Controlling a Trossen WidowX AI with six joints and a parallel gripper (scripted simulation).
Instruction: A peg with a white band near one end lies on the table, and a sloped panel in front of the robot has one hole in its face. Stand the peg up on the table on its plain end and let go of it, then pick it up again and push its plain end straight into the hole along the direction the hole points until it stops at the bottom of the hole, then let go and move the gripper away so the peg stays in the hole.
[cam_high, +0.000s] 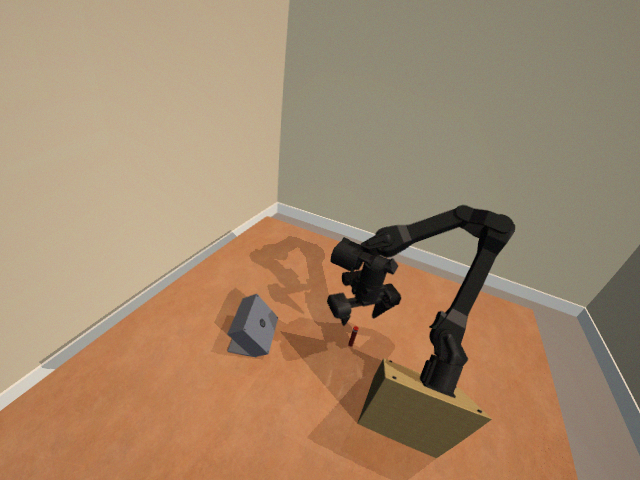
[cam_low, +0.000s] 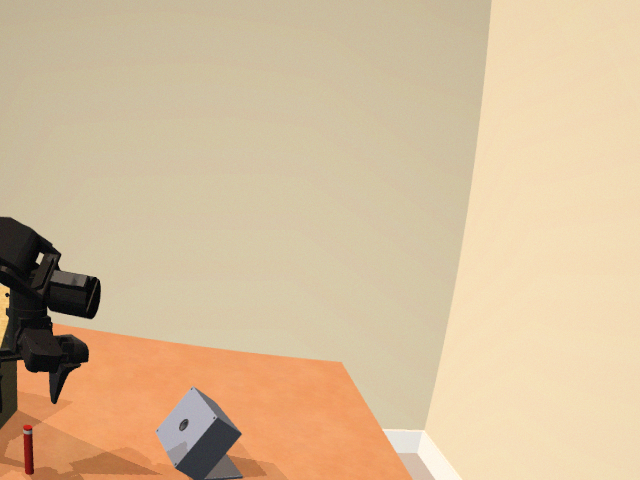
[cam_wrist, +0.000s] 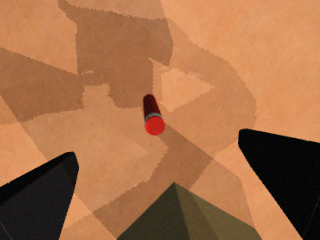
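Now: the red peg 6 cm below my gripper tip. The rest, counted from my gripper tip: grey sloped panel 26 cm ahead, 12 cm to the left, 5 cm below.
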